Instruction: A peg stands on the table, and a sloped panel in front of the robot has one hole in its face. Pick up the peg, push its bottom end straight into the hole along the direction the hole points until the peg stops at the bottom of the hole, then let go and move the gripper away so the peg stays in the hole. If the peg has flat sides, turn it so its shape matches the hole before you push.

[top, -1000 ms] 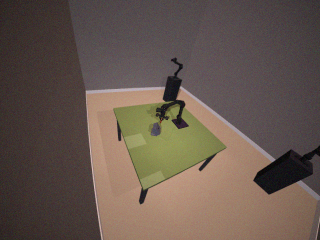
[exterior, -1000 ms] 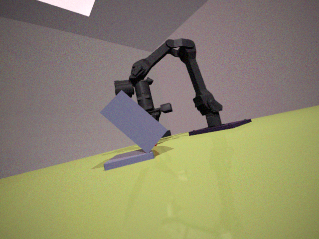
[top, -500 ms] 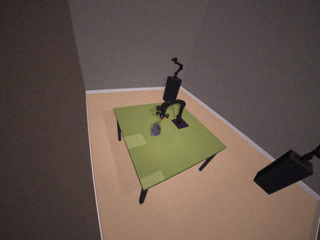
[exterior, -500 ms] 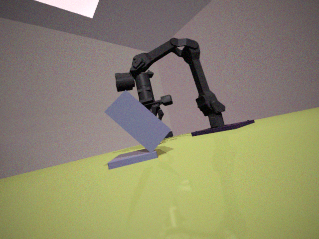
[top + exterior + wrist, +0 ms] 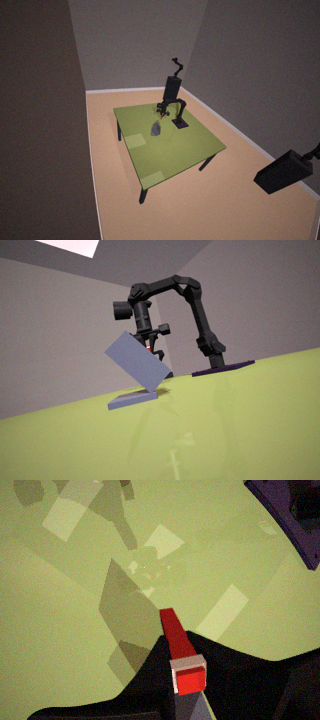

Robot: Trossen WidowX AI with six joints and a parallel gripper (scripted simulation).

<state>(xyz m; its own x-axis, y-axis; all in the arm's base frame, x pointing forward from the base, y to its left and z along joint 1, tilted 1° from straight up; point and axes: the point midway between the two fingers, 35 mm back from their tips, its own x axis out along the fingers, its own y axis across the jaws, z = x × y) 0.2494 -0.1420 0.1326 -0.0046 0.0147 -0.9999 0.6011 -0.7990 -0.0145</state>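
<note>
The grey-blue sloped panel lies 18 cm ahead of my gripper tip, 14 cm to the left of it and 5 cm below it. Round my gripper tip: red square peg: 2 cm above.
</note>
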